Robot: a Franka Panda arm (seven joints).
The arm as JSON. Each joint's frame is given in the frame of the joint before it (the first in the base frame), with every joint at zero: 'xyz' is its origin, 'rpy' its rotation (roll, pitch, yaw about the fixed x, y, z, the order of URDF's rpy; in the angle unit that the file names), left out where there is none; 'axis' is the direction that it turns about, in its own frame. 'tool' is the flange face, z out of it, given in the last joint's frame.
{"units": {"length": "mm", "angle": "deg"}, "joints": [
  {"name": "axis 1", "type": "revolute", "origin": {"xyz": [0.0, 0.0, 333.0]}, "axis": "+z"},
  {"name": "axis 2", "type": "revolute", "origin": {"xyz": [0.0, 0.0, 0.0], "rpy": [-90.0, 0.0, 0.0]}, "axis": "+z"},
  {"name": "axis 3", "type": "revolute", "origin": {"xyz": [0.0, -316.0, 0.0], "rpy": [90.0, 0.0, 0.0]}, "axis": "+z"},
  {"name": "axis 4", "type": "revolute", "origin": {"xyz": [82.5, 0.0, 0.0], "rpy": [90.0, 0.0, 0.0]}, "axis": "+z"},
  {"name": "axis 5", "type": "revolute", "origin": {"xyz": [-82.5, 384.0, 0.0], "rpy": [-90.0, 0.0, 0.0]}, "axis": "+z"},
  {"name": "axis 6", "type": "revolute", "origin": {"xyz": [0.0, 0.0, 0.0], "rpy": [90.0, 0.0, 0.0]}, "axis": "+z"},
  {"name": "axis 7", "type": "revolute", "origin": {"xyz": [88.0, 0.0, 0.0], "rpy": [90.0, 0.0, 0.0]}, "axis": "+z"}
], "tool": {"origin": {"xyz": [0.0, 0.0, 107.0]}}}
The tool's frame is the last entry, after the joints.
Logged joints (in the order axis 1, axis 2, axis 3, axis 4, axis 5, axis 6, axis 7), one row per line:
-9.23, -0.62, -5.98, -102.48, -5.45, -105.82, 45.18
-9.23, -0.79, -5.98, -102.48, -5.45, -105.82, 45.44
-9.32, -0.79, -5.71, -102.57, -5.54, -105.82, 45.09
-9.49, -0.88, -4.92, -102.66, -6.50, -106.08, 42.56
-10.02, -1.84, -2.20, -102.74, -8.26, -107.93, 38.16
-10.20, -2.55, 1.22, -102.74, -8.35, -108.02, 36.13
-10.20, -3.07, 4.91, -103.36, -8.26, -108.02, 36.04
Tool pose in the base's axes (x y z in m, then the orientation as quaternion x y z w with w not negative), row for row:
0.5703, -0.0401, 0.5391, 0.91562, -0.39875, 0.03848, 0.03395
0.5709, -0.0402, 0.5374, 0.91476, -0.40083, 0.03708, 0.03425
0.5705, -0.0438, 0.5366, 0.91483, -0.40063, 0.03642, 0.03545
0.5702, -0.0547, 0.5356, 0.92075, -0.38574, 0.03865, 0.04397
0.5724, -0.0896, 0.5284, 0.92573, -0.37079, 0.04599, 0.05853
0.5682, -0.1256, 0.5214, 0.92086, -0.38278, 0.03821, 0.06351
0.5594, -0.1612, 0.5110, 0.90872, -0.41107, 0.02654, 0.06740
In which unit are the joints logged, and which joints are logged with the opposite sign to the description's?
The joints are logged in degrees. Opposite sign: axis 2, axis 3, axis 6.
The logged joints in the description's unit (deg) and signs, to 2 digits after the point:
-9.23, 0.62, 5.98, -102.48, -5.45, 105.82, 45.18
-9.23, 0.79, 5.98, -102.48, -5.45, 105.82, 45.44
-9.32, 0.79, 5.71, -102.57, -5.54, 105.82, 45.09
-9.49, 0.88, 4.92, -102.66, -6.50, 106.08, 42.56
-10.02, 1.84, 2.20, -102.74, -8.26, 107.93, 38.16
-10.20, 2.55, -1.22, -102.74, -8.35, 108.02, 36.13
-10.20, 3.07, -4.91, -103.36, -8.26, 108.02, 36.04

